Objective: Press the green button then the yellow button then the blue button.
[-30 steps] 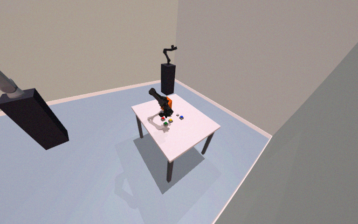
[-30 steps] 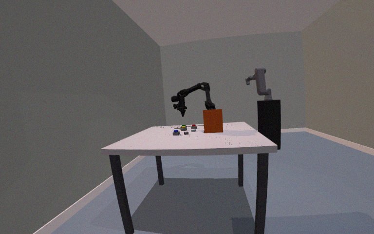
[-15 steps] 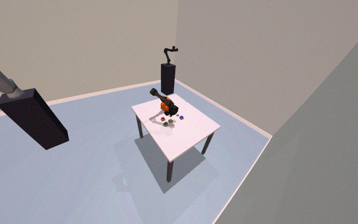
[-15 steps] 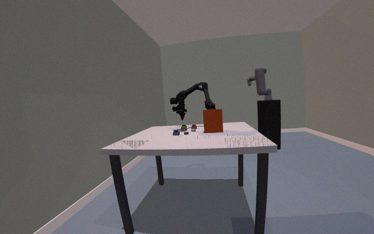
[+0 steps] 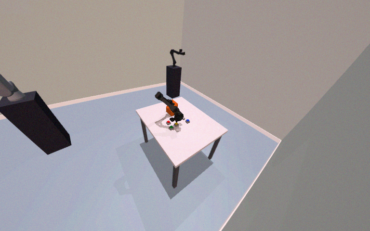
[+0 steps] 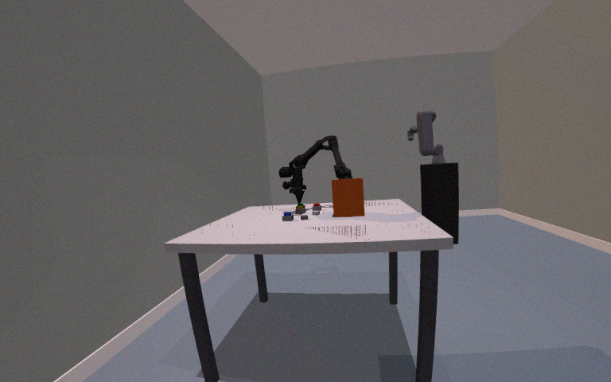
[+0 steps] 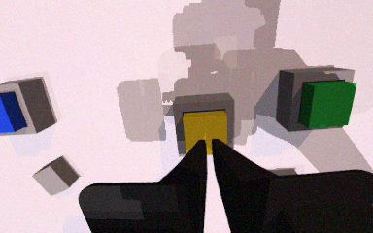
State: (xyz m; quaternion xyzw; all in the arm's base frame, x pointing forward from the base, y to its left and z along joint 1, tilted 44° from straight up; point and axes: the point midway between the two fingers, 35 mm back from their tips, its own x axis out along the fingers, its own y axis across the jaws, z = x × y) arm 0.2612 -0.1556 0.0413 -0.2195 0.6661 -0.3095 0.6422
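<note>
Right now my gripper tip is 2 cm above the yellow button. Round my gripper tip: blue button (18 cm to the left, 4 cm ahead, 2 cm below); then green button (9 cm to the right, 2 cm below, 1 cm ahead); then red button (10 cm behind, 6 cm to the right, 2 cm below).
</note>
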